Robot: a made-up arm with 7 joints. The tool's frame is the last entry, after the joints. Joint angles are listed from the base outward.
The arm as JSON. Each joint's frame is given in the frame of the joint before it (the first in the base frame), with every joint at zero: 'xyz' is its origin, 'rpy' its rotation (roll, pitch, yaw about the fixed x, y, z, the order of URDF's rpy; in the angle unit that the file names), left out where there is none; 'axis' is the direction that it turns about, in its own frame. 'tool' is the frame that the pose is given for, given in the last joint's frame.
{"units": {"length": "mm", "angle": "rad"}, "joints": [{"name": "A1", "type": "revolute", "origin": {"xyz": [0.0, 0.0, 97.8], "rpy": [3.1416, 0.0, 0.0]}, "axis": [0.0, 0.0, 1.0]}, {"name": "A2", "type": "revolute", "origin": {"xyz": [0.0, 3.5, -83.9], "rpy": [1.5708, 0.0, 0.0]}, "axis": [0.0, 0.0, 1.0]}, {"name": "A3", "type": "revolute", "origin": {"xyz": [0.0, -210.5, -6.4], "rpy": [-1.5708, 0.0, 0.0]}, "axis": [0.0, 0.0, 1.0]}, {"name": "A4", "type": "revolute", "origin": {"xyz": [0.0, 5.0, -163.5], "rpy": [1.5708, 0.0, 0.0]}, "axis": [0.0, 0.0, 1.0]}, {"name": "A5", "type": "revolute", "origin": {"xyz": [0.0, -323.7, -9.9], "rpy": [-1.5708, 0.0, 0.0]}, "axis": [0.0, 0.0, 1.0]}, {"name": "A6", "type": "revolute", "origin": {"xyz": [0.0, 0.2, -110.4], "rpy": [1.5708, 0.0, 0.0]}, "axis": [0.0, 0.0, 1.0]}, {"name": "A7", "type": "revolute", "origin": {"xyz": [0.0, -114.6, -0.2], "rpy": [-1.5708, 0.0, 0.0]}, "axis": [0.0, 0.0, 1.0]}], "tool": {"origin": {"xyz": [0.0, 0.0, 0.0]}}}
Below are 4 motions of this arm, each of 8 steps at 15 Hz.
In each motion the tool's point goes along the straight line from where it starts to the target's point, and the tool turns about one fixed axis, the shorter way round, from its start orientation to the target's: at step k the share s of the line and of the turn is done. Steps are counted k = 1, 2, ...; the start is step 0. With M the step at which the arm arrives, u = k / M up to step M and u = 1 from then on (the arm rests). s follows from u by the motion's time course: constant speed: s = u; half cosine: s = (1 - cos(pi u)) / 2; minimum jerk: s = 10 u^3 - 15 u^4 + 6 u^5.
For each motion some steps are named. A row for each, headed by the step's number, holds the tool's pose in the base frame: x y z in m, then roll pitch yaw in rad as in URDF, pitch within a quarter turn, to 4 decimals.
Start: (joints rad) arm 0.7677 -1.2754 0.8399 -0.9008 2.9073 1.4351 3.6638
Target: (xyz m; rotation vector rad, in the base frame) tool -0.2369 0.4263 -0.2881 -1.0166 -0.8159 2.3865
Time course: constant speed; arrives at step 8
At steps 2, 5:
2: -0.2567 0.5852 -0.0356 -0.5365 0.4832 2.3105
5: -0.2468 0.5058 -0.1618 -0.7000 0.5022 2.3641

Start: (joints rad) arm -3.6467 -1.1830 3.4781 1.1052 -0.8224 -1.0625 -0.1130
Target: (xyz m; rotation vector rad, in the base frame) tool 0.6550 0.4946 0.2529 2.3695 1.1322 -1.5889
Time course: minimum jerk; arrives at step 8
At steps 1, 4, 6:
1: 0.7470 0.1812 0.1028 -2.2393 1.0000 0.7268
4: 0.7018 0.3353 0.1766 -2.3794 0.9752 0.9714
6: 0.6647 0.4616 0.2371 -2.4969 0.9693 1.1705

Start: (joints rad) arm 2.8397 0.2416 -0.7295 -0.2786 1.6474 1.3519 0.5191
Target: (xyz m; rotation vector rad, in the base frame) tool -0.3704 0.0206 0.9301 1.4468 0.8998 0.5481
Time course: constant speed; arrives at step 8
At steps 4, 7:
4: -0.2993 0.0764 0.9525 1.6686 0.6614 0.9751
7: -0.3526 0.0345 0.9357 1.6727 0.3083 0.9494

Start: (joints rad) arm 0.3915 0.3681 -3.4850 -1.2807 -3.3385 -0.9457 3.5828
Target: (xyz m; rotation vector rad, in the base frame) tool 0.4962 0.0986 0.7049 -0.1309 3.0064 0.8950
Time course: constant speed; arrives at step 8
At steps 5, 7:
5: 0.5442 0.0216 0.6624 2.7059 -0.2871 3.1094
7: 0.5122 0.0729 0.6907 2.6069 -0.0802 -3.0941

